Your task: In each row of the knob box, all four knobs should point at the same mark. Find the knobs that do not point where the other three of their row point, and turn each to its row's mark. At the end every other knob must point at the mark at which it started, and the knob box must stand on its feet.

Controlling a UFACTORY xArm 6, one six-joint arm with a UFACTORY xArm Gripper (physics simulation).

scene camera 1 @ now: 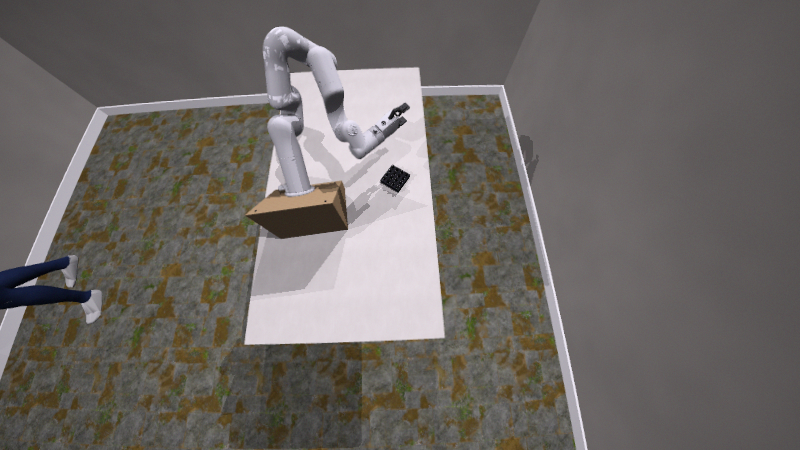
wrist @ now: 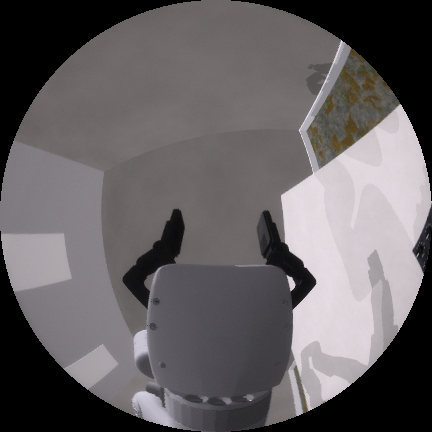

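Seen in the pictures: gripper, fingertip midpoint: (scene camera 1: 406, 112) (wrist: 220, 218); arm's base at its link origin: (scene camera 1: 300, 191).
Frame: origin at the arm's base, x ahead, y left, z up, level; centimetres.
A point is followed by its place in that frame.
The knob box (scene camera 1: 395, 178) @[x 42.2, y 7.6, z -10.5 cm] is a small black square block on the white table, near the table's right edge in the scene view. Its knobs and marks are too small there to tell where they point. In the wrist view a small part of the knob box (wrist: 424, 249) shows at the right rim, with a few white marks. My gripper (scene camera 1: 406, 113) @[x 49.2, y 25.5, z 13.2 cm] (wrist: 220, 218) @[x 49.2, y 25.5, z 13.2 cm] is open, with nothing between its fingers. It is raised above the table, tilted sideways and away from the knob box, and apart from it.
The white table (scene camera 1: 380, 279) @[x 30.3, y -39.2, z -14.3 cm] (wrist: 330, 300) @[x 24.4, y 41.6, z -14.4 cm] carries a brown box-shaped base (scene camera 1: 307, 218) @[x 4.9, y -14.9, z 4.6 cm] under the arm, left of the knob box. Grey walls stand around the patterned floor. A person's legs (scene camera 1: 44, 293) show at the far left of the scene view.
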